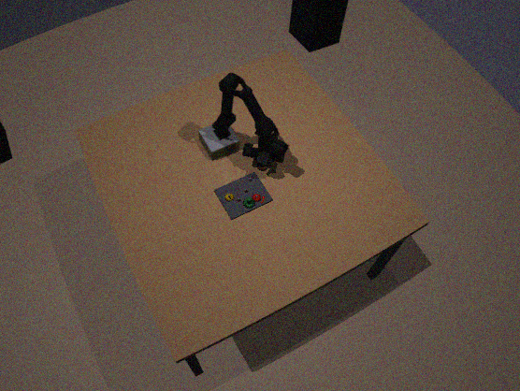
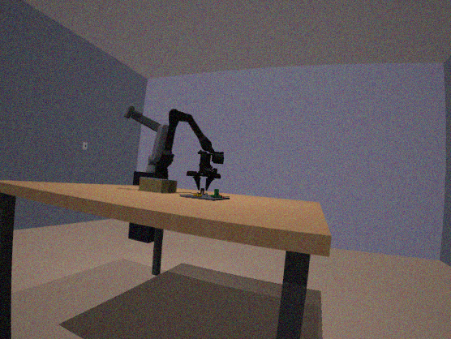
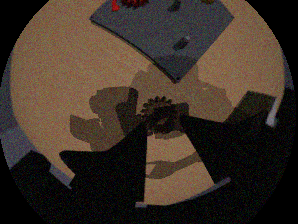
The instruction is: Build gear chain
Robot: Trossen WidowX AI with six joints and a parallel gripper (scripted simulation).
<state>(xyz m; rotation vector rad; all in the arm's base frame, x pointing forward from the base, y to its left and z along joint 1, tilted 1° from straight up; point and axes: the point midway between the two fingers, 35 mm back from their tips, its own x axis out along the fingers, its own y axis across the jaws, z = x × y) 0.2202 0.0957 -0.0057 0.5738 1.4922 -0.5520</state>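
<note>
Right now the yellow gear is 80 mm ahead of my gripper tip, 220 mm to the right of it and 10 mm below it. Round my gripper tip: brown gear (10 mm below); then green gear (150 mm ahead, 160 mm to the right).
</note>
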